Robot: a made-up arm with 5 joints.
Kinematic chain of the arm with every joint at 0, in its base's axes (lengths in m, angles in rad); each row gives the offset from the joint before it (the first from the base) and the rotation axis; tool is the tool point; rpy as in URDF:
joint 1: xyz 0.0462 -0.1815 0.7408 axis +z
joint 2: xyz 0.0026 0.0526 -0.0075 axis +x
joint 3: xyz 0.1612 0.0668 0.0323 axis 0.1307 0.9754 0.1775
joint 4: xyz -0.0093 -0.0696 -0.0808 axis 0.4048 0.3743 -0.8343
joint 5: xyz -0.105 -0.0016 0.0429 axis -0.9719 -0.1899 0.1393
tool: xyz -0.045 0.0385 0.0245 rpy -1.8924 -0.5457 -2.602
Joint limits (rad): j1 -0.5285..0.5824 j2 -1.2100..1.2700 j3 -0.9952..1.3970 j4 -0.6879..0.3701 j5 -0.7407..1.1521
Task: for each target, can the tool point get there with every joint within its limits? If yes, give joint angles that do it. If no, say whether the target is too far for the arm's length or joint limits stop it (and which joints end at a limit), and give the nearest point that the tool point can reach.
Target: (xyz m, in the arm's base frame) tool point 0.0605 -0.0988 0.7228
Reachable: yes | joints -0.2071 -0.1137 0.0627 -0.0033 0.7286
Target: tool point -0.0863 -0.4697 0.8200
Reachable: no: joint limits stop it (at a limit: joint 1, joint 3, joint 4) | nearest point 0.0534 -0.3208 0.7732 | short by 0.209 m
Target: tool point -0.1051 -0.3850 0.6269
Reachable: no: joint limits stop it (at a limit: joint 1, joint 2, joint 3, joint 4) | nearest point 0.0405 -0.2993 0.6801 | short by 0.177 m
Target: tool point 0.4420 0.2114 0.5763
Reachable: no: too far | nearest point 0.2056 -0.0232 0.6483 | short by 0.341 m
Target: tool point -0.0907 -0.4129 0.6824
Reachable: no: joint limits stop it (at a limit: joint 1, joint 3, joint 4) | nearest point 0.0417 -0.3118 0.7068 | short by 0.168 m
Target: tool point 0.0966 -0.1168 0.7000
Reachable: yes | joints -0.4315 -0.5856 -0.3765 0.0909 -0.3792
